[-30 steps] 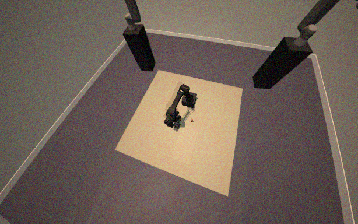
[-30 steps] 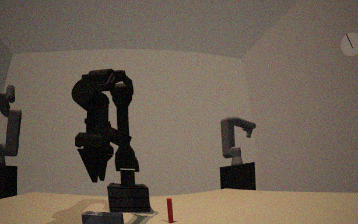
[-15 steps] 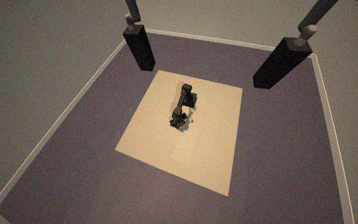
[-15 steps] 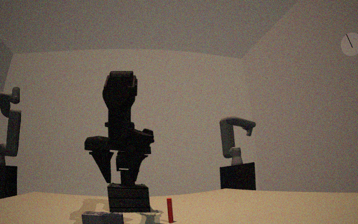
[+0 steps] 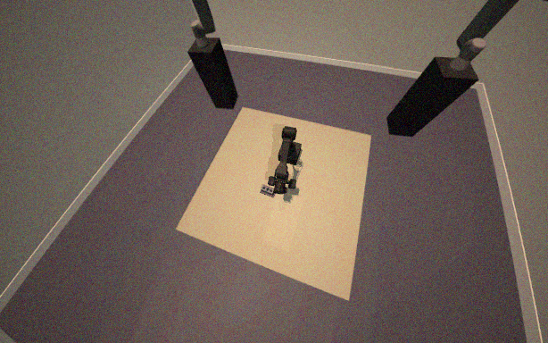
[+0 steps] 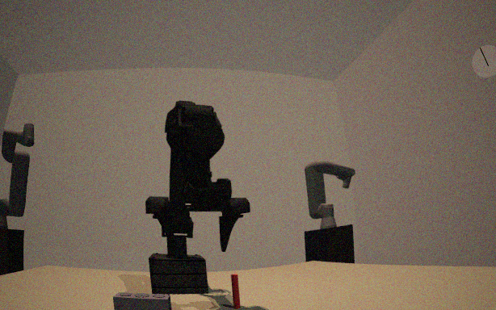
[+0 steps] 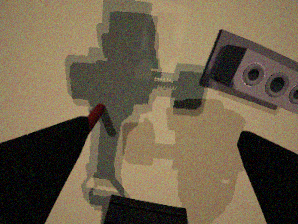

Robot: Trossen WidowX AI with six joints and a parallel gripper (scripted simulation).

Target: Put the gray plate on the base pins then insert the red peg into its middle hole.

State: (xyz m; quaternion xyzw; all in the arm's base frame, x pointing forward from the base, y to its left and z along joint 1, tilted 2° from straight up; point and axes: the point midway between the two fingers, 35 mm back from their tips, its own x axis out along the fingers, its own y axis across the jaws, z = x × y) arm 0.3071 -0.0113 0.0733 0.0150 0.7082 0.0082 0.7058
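Right now the red peg is 100 mm below my gripper tip, 80 mm to the left of it and 50 mm behind it. Also, from my gripper tip: gray plate 120 mm to the right, 90 mm below, 20 mm ahead; base 130 mm below, 120 mm to the right, 20 mm ahead.
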